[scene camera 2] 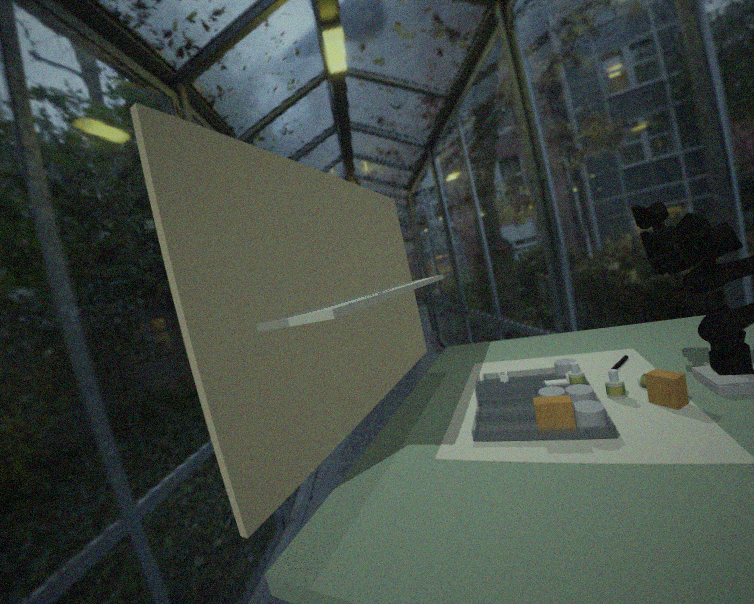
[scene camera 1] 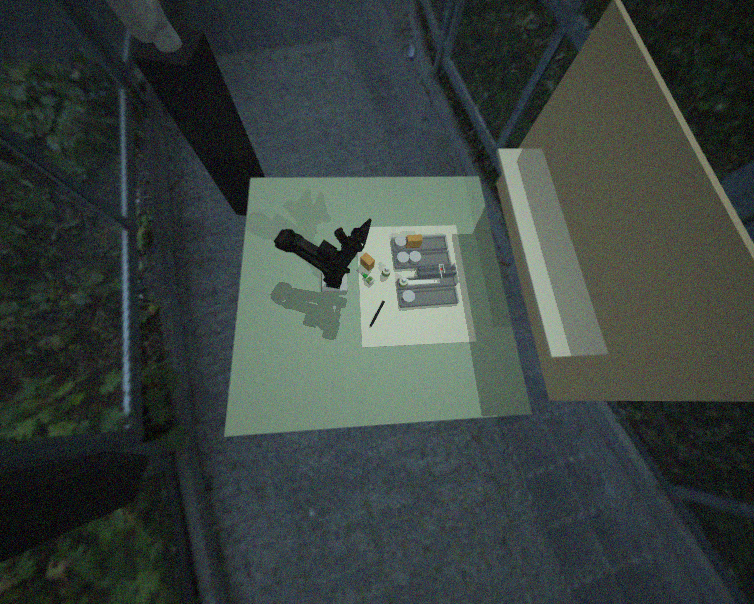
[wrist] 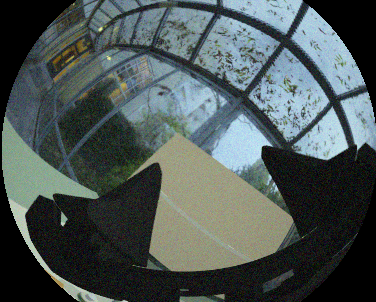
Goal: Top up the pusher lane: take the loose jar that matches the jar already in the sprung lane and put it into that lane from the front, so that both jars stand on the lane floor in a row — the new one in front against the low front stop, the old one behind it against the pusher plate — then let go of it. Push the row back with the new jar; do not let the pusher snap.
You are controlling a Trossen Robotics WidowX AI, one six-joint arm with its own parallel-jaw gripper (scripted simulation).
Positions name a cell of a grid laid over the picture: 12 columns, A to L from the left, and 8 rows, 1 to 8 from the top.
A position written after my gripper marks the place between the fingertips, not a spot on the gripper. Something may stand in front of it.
My gripper (scene camera 2: K3) is open, holding nothing. Further things: an orange box (scene camera 2: K6) and an orange box (scene camera 2: I6).
My gripper also shows in scene camera 1 (scene camera 1: F3) and in the wrist view (wrist: G5).
